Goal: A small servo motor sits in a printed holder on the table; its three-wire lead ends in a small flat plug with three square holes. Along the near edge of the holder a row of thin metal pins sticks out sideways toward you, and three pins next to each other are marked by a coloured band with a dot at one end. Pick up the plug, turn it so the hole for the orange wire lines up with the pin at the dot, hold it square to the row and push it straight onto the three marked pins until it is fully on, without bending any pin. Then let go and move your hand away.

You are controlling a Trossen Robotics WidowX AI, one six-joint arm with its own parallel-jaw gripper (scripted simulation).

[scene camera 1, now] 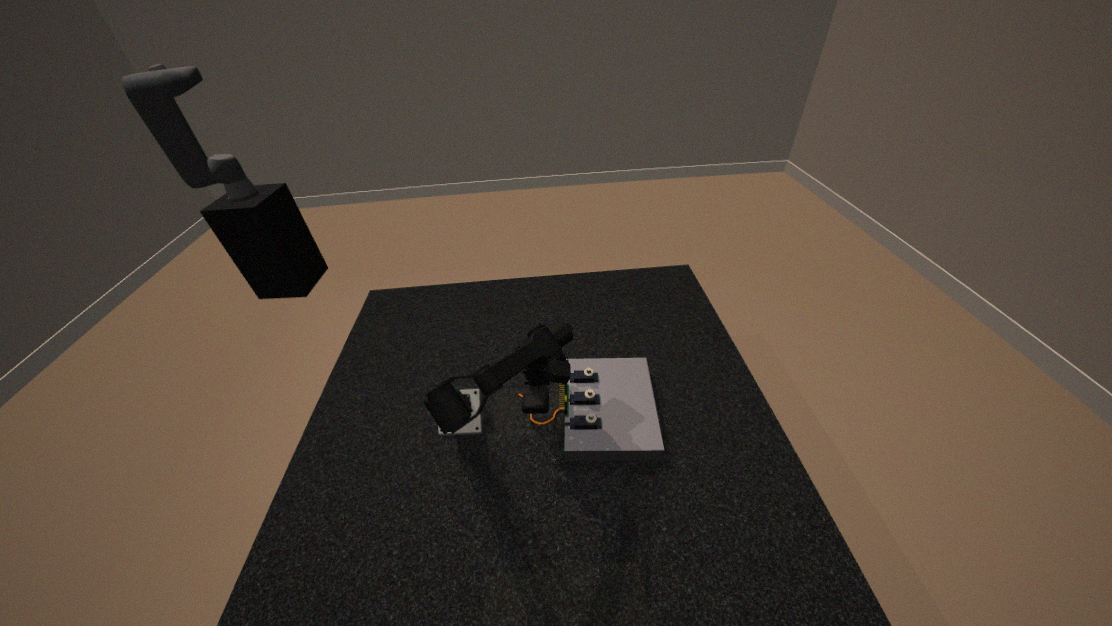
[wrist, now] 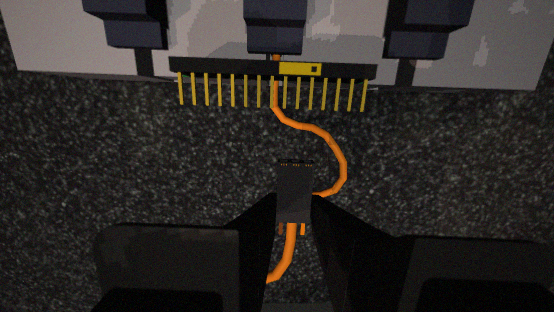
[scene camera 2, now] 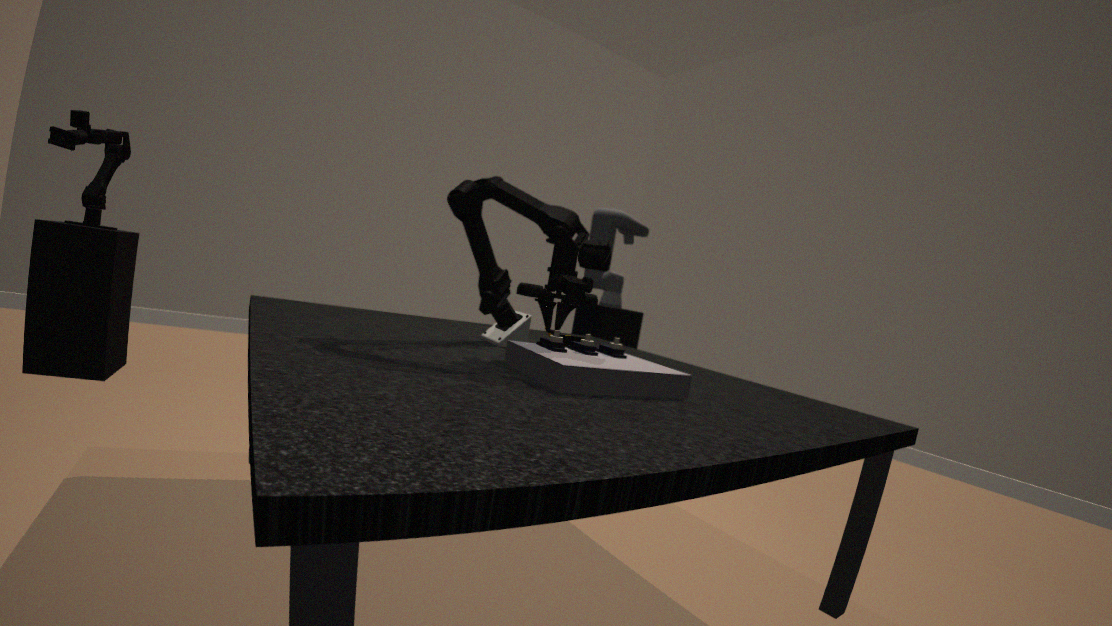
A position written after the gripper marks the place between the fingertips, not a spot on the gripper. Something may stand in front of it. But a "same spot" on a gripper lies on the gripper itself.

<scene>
The gripper shows in scene camera 1 (539,399), in the wrist view and in scene camera 2. One and the same spot on the gripper: (wrist: 358,260) is (scene camera 2: 552,309).
</scene>
